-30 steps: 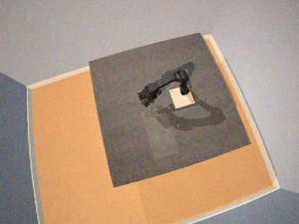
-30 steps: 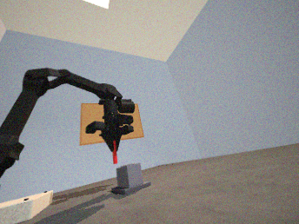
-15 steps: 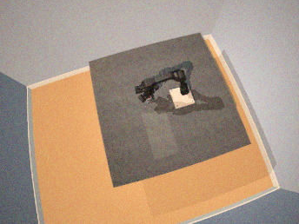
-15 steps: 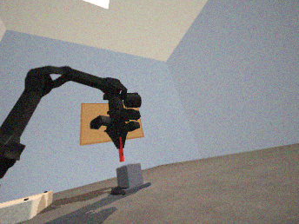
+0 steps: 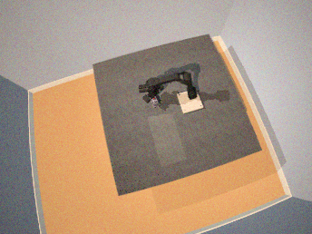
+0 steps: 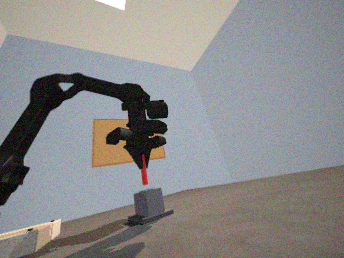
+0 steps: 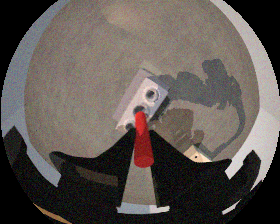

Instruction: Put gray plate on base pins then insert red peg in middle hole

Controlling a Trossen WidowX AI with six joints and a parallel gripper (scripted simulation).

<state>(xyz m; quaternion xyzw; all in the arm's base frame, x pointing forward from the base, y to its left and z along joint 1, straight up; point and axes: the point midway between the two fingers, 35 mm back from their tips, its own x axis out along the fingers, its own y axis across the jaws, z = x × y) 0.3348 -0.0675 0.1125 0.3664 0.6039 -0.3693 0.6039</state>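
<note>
My gripper tip is right at the red peg. The rest, counted from my gripper tip: gray plate 70 mm below; then base 110 mm below.
</note>
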